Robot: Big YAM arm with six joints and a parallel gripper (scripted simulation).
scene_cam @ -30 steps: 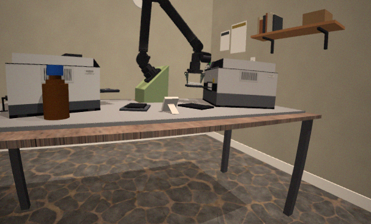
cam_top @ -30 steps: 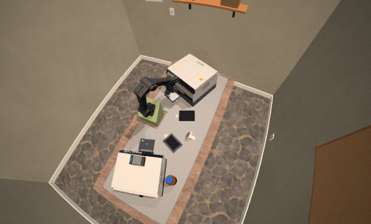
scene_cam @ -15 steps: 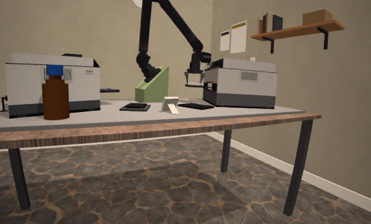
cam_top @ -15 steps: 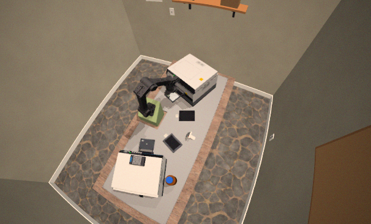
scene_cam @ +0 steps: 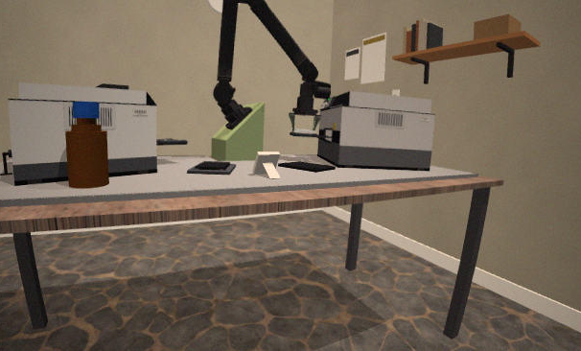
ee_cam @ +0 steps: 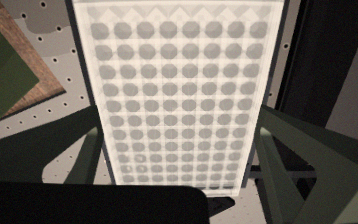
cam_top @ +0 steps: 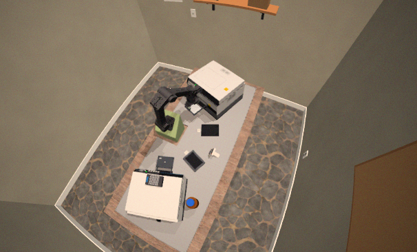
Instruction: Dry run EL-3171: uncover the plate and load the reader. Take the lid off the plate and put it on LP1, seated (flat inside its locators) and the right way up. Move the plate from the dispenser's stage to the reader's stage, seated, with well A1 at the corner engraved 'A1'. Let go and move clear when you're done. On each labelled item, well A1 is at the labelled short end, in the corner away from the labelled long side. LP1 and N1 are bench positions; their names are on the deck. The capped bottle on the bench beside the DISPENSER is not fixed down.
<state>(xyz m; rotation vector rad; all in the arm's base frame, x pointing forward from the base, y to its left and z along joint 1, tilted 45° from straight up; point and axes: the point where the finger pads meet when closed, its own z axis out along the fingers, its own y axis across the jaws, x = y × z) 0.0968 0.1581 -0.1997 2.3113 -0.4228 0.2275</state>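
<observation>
Now: the lidded white well plate right at my hand. From my hand the other things lie so: black pad 22 cm ahead, 10 cm to the right, 12 cm below; dark lid 22 cm ahead, 42 cm to the right, 11 cm below; grey pad 22 cm ahead, 42 cm to the right, 12 cm below.
</observation>
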